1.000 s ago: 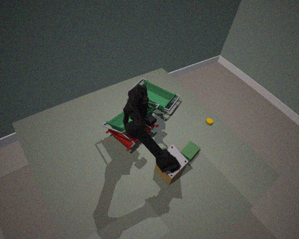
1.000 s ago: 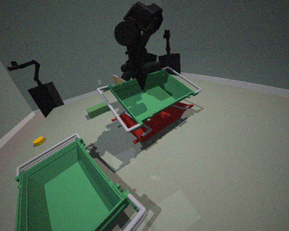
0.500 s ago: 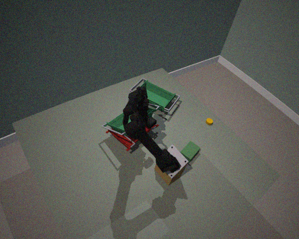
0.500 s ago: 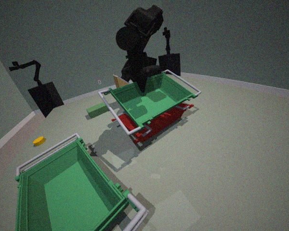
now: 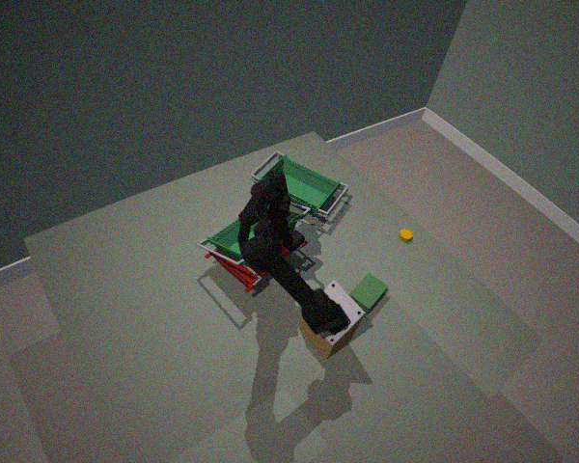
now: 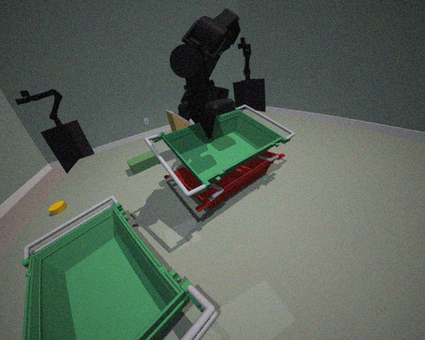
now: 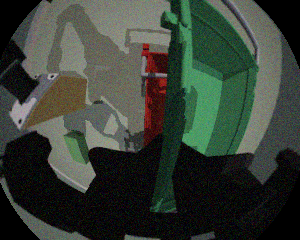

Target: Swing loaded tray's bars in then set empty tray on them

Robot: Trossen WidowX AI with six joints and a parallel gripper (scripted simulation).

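The green tray is 70 mm ahead of my gripper tip, 20 mm to the left of it and 10 mm above it. From my gripper tip the other things lie so: yellow disc 100 mm behind, 540 mm to the right, 110 mm below; then flat green block 250 mm behind, 230 mm to the right, 100 mm below.
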